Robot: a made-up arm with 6 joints. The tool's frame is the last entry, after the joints.
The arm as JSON. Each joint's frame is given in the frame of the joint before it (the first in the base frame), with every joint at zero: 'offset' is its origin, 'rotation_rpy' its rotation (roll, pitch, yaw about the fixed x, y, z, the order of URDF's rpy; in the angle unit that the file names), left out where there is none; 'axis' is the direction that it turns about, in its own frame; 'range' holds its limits. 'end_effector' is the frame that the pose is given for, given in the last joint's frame.
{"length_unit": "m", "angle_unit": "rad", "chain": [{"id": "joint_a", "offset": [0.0, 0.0, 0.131], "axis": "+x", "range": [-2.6, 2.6]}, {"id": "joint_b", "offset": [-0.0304, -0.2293, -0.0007], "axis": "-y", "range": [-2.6, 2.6]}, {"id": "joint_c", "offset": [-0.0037, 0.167, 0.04], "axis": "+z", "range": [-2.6, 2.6]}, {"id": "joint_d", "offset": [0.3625, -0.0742, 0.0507], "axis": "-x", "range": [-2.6, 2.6]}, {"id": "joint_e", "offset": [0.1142, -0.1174, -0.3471], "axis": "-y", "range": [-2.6, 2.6]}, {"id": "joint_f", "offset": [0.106, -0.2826, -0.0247], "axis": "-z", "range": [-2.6, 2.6]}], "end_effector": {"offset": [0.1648, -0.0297, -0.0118]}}
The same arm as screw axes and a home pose.
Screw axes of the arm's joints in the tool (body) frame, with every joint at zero. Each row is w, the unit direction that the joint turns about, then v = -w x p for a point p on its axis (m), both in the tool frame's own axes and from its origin. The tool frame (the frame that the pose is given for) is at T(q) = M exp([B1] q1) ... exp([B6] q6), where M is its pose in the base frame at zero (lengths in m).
B1: w 1 0 0 v 0 0.2936 -0.5662
B2: w 0 -1 0 v 0.2929 0 0.7438
B3: w 0 0 1 v 0.5039 0.7475 0
B4: w -1 0 0 v 0 -0.3836 0.4297
B5: w 0 -1 0 v 0.0365 0 0.2708
B6: w 0 0 -1 v -0.0297 -0.1648 0
M: xyz 0.7134 -0.5662 -0.1626 (m) rpy 0 0 0 (rad, as in URDF)
Joint limits (rad, base to tool): -2.6..2.6 -2.6..2.6 -2.6..2.6 -2.6..2.6 -2.6..2.6 -2.6..2.6

